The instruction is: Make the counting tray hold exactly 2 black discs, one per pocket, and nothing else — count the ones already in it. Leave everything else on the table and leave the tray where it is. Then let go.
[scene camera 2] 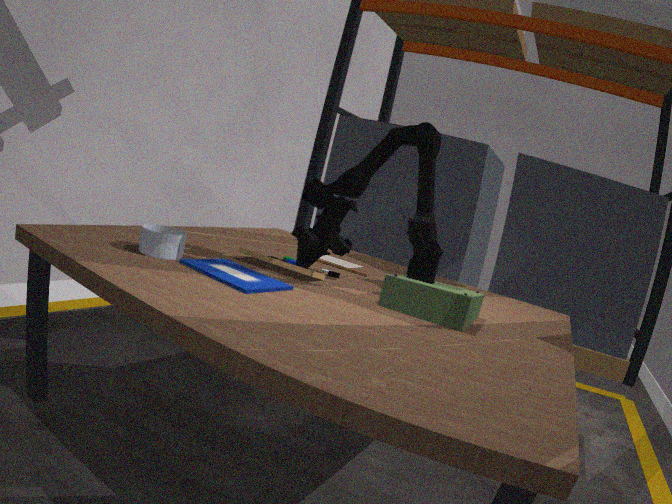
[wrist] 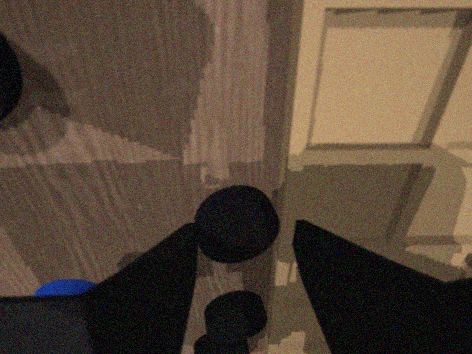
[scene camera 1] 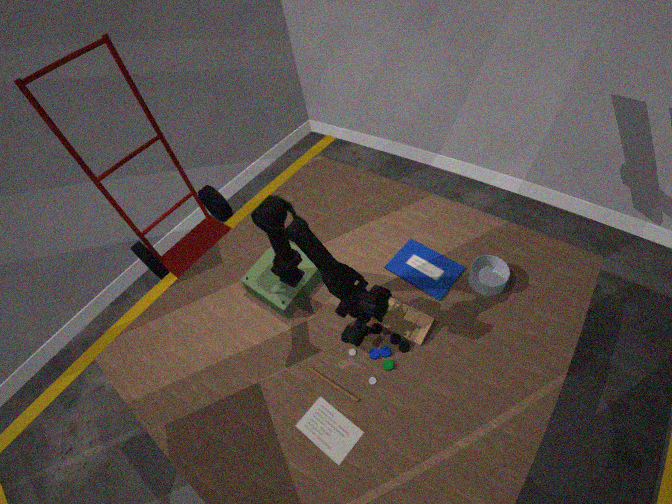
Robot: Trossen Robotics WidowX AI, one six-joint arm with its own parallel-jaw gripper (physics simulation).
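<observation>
My gripper (scene camera 1: 371,327) (wrist: 245,232) is low over the table, its fingers partly open around a black disc (wrist: 236,223). In the wrist view the left finger meets or overlaps the disc's edge, and a narrow gap shows at the right finger. Two more black discs (scene camera 1: 395,339) (scene camera 1: 404,345) (wrist: 242,311) lie close together beside the tray. The wooden counting tray (scene camera 1: 427,332) (wrist: 299,90) stands right next to the discs. A large pocket in the wrist view looks empty; shadow and the arm hide other pockets, so its full contents cannot be told.
Two blue discs (scene camera 1: 374,353) (scene camera 1: 385,351), a green disc (scene camera 1: 388,365) and two white discs (scene camera 1: 352,352) (scene camera 1: 372,380) lie near the gripper. A thin stick (scene camera 1: 333,384), a paper (scene camera 1: 329,430), a blue folder (scene camera 1: 398,263) and a grey bowl (scene camera 1: 489,275) (scene camera 2: 161,241) are farther out.
</observation>
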